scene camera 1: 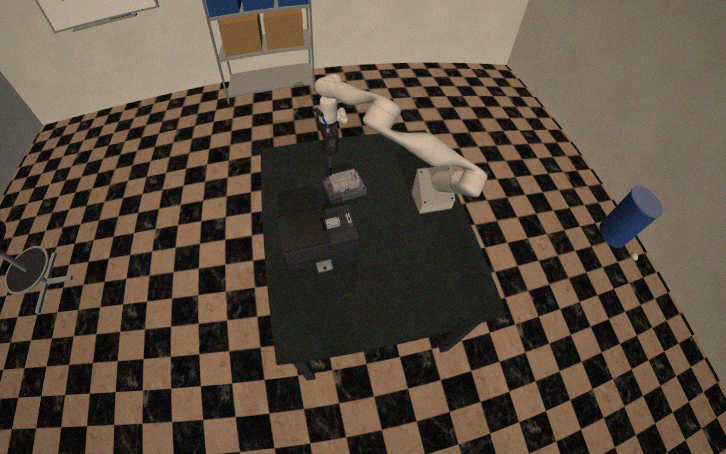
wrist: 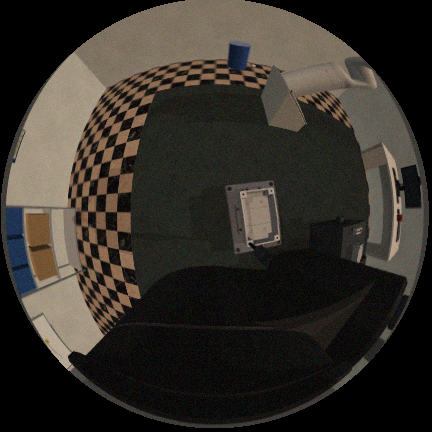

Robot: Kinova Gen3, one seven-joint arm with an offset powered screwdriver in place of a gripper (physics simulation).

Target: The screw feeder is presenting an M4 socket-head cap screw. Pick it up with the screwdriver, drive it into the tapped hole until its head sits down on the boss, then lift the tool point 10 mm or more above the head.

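The powered screwdriver [scene camera 1: 329,170] [wrist: 251,245] points down, with its thin bit at a corner of the open white housing [scene camera 1: 344,180] [wrist: 259,217]. In the wrist view the tip covers the corner boss nearest the dark tool body. The tapped hole and any screw at the tip are hidden or too small to tell, and so is whether the tip touches. The housing sits on a grey base plate [scene camera 1: 337,197] [wrist: 232,215]. The dark screw feeder [scene camera 1: 315,235] [wrist: 330,237] stands apart from the housing on the table. No screw can be made out on it.
The dark table [scene camera 1: 406,267] [wrist: 170,150] carries the arm's pale mounting block [scene camera 1: 432,195] [wrist: 285,107] at one edge. A small light plate [scene camera 1: 324,266] lies beside the feeder. A blue cylinder [scene camera 1: 630,216] [wrist: 239,56] stands on the floor beyond the table.
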